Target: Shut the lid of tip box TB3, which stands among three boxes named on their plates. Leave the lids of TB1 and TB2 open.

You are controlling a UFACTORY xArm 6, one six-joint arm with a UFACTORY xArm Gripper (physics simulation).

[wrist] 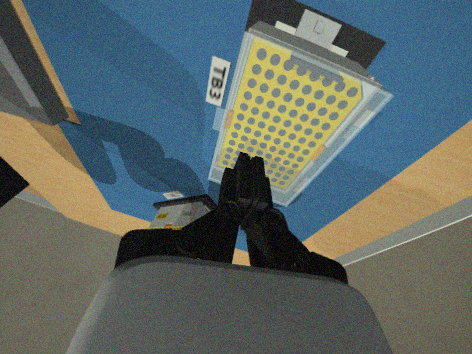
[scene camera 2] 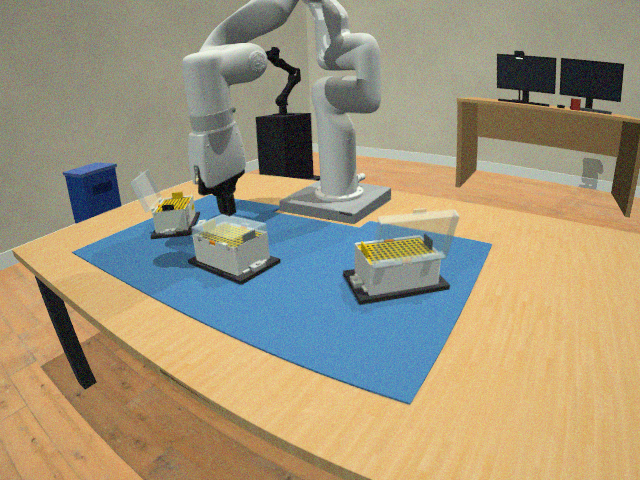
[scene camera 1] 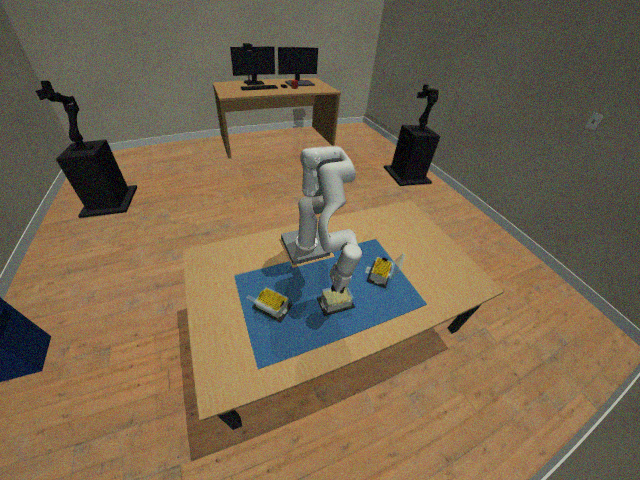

Labels:
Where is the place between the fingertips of the gripper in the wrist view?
At 244, 169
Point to a name plate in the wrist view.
220, 68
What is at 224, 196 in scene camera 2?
The gripper.

